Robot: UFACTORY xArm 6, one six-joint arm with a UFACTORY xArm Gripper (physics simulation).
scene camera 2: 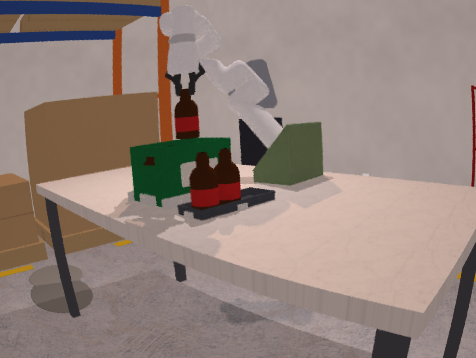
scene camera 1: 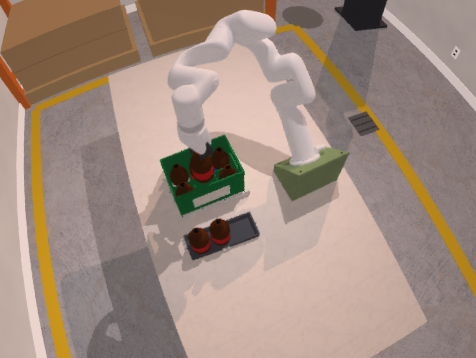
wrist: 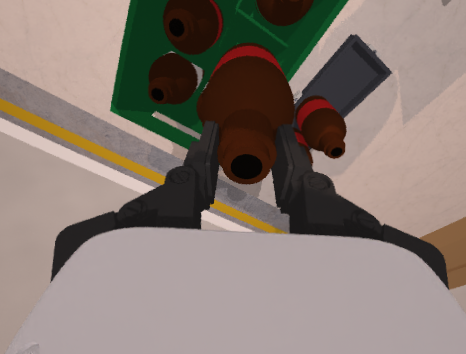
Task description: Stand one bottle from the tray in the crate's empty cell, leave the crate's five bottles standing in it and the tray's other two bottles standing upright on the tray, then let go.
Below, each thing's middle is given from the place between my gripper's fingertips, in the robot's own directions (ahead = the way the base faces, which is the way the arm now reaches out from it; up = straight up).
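Labels:
There's a brown bottle [scene camera 2: 186, 110] here, and it's sitting 60 mm below my hand.

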